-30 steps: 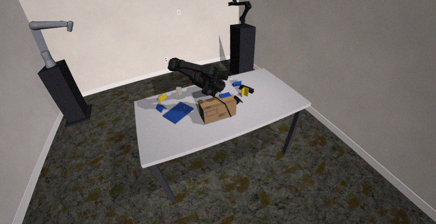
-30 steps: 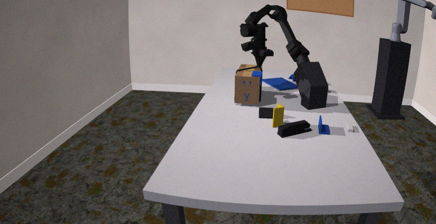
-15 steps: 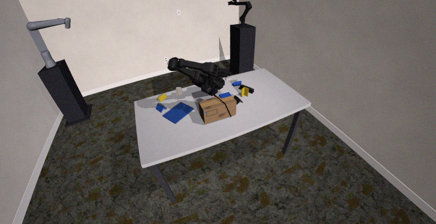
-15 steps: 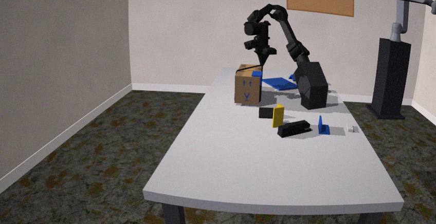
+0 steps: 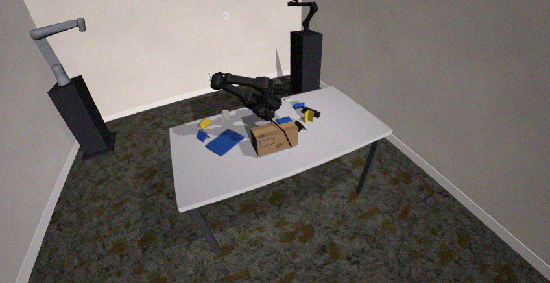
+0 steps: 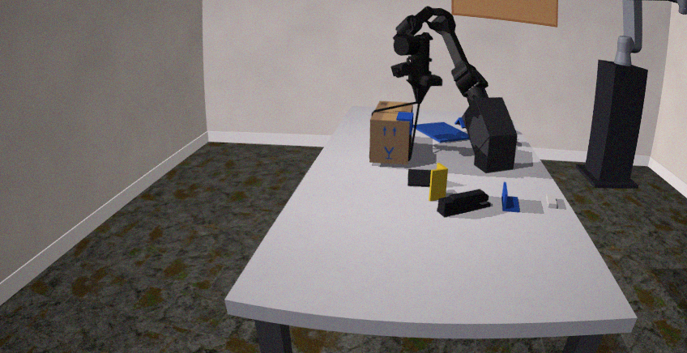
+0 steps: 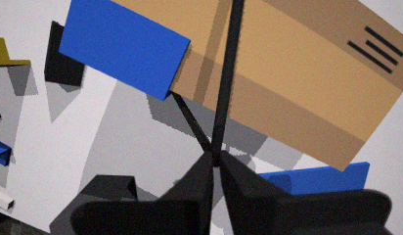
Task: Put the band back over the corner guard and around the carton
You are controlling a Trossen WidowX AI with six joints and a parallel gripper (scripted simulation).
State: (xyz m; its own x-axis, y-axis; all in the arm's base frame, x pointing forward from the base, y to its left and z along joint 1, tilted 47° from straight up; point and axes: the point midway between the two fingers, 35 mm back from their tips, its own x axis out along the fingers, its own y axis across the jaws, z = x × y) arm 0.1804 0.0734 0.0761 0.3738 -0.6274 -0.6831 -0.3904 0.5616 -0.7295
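My hand is 120 mm above the brown carton and 80 mm short of it. The rest, counted from my hand: yellow corner guard (320 mm to the left, 160 mm below, 50 mm behind); blue flat sheet (260 mm to the right, 200 mm below, 110 mm behind); black stapler (390 mm to the left, 180 mm below, 110 mm behind).
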